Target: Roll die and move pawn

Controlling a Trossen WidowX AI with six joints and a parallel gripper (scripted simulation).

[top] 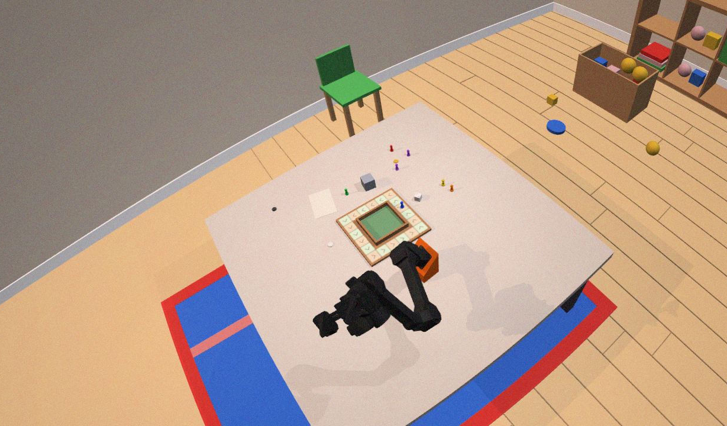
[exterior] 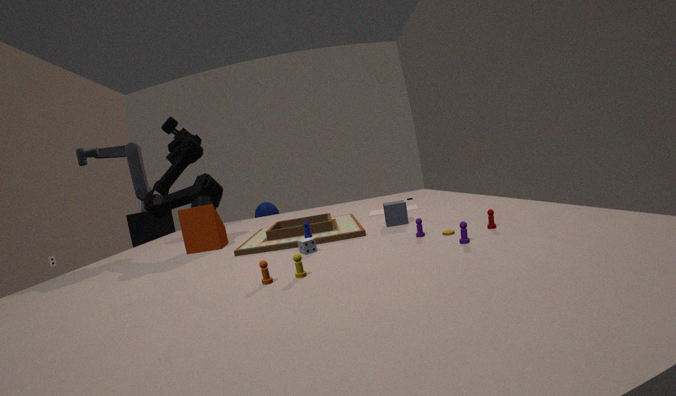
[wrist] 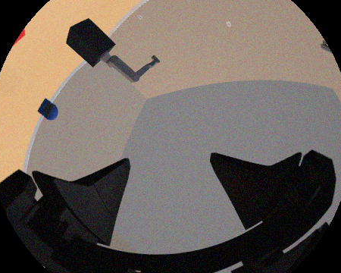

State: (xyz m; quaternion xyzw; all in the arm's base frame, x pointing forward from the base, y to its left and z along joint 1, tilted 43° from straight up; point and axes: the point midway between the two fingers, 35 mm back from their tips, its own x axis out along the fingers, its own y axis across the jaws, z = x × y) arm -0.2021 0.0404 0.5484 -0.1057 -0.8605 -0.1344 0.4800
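Now: gripper tip 63 cm to the left of the white die, 53 cm short of it and 45 cm above it. Round my gripper tip: blue pawn 54 cm to the right, 53 cm ahead, 43 cm below; then green dice tray 51 cm ahead, 45 cm below, 43 cm to the right; then orange pawn 77 cm to the right, 48 cm ahead, 45 cm below.
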